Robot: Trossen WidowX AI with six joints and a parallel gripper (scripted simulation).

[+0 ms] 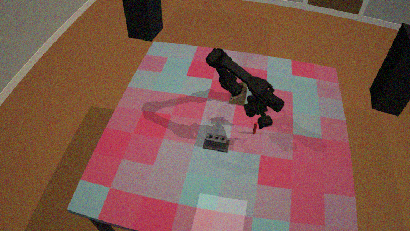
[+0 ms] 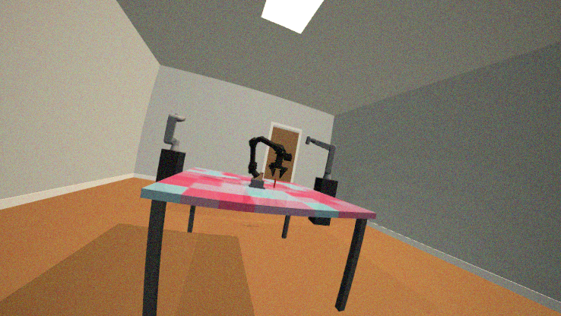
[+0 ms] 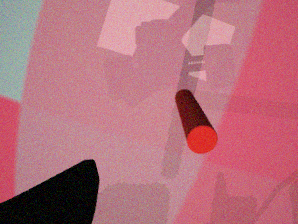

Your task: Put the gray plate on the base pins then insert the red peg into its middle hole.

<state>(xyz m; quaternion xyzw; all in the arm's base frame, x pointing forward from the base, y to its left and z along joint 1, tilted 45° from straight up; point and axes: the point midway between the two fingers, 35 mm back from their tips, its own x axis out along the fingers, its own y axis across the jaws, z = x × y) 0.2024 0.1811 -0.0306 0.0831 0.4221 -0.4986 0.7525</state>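
Now: the red peg 5 cm below my gripper tip. Also, from my gripper tip: gray plate (16 cm to the right, 13 cm ahead, 5 cm below); dark base (16 cm to the right, 13 cm ahead, 8 cm below).
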